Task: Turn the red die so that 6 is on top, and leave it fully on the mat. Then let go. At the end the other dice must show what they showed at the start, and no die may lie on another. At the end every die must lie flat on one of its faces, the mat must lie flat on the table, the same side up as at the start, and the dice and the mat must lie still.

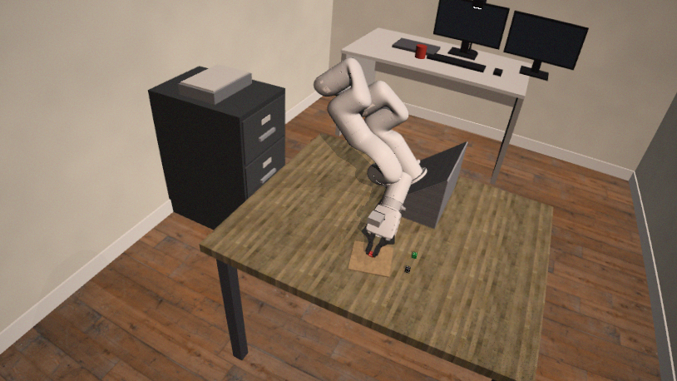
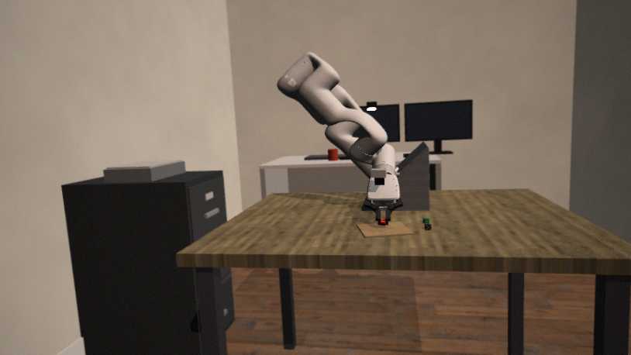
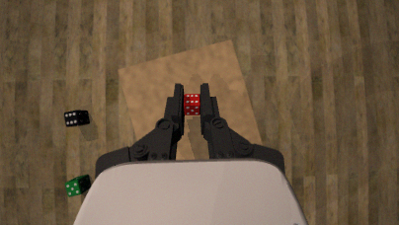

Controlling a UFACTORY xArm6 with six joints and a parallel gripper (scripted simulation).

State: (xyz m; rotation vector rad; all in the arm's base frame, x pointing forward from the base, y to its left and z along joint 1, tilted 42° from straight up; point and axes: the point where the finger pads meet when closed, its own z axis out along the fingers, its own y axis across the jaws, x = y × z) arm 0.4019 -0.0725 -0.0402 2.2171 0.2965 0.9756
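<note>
Right now my hand is 1 cm short of the red die and 1 cm above it. Also, from my hand: tan mat 4 cm below; black die 13 cm to the left, 3 cm below; green die 13 cm to the left, 7 cm behind, 3 cm below.
</note>
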